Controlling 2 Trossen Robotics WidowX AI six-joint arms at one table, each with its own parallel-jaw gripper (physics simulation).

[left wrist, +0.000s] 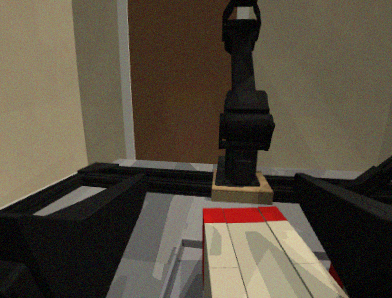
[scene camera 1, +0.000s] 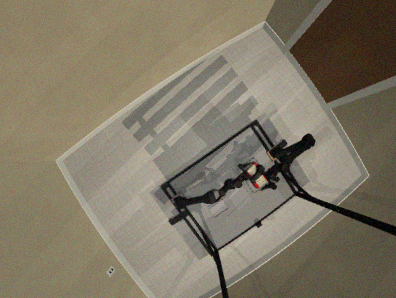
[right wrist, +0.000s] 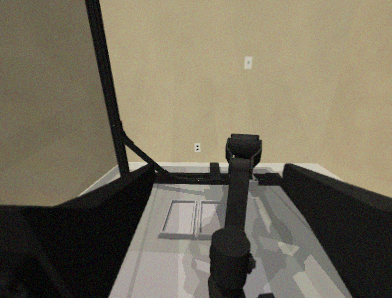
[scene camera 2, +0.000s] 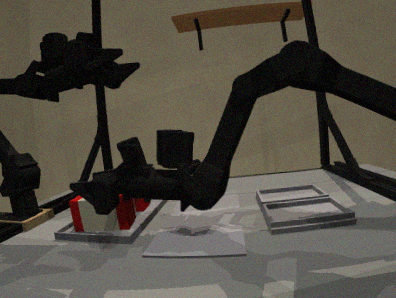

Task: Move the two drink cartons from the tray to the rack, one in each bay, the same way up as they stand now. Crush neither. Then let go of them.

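Frame: origin at the left arm's base, x ahead, y left, z up, level; centimetres.
Where they show: left gripper, fingertip midpoint: (left wrist: 219, 180) (scene camera 1: 254, 166) (scene camera 2: 82, 180); right gripper, fingertip midpoint: (scene camera 1: 256, 185) (right wrist: 217, 169) (scene camera 2: 131, 58); left arm's base, origin of the base link: (scene camera 1: 179, 200); right arm's base, origin of the base link: (left wrist: 239, 178) (scene camera 1: 274, 153) (scene camera 2: 26, 214).
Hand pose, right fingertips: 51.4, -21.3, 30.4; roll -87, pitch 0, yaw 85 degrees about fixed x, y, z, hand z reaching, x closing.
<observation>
Things, the pixels of their top centre, and the offset from my right fingertips, as dx, dy, dz.
- grey tray, middle of its top: (scene camera 2: 118, 211) (scene camera 1: 254, 175) +9.1, -5.3, -33.2
- carton, middle of its top: (scene camera 2: 121, 183) (scene camera 1: 261, 181) +9.2, -10.6, -27.4
- rack, middle of its top: (scene camera 2: 297, 199) (right wrist: 196, 214) (scene camera 1: 214, 203) -31.6, -0.6, -32.8
Two white-and-red cartons stand upright side by side on a grey tray (scene camera 2: 95, 236) (left wrist: 172, 265). The nearer carton in scene camera 2 (scene camera 2: 85, 217) (left wrist: 250, 255) (scene camera 1: 252, 170) is between my left gripper's spread fingers. The other carton (scene camera 1: 260, 181) (scene camera 2: 142, 204) (left wrist: 334, 274) is mostly hidden behind a left finger in the left wrist view. My left gripper (scene camera 1: 251, 175) (scene camera 2: 95, 200) is open, straddling that first carton without gripping it. My right gripper (scene camera 2: 129, 59) (right wrist: 217, 169) is open and empty, high above the tray. The rack (scene camera 2: 310, 225) (right wrist: 178, 235) has two empty bays.
A flat pale panel (scene camera 2: 195, 246) lies between tray and rack. The left arm (right wrist: 237, 200) reaches across the table and hides part of the rack in the right wrist view. A black frame (scene camera 2: 102, 125) borders the table. The right arm stands on a wooden block (left wrist: 242, 195).
</observation>
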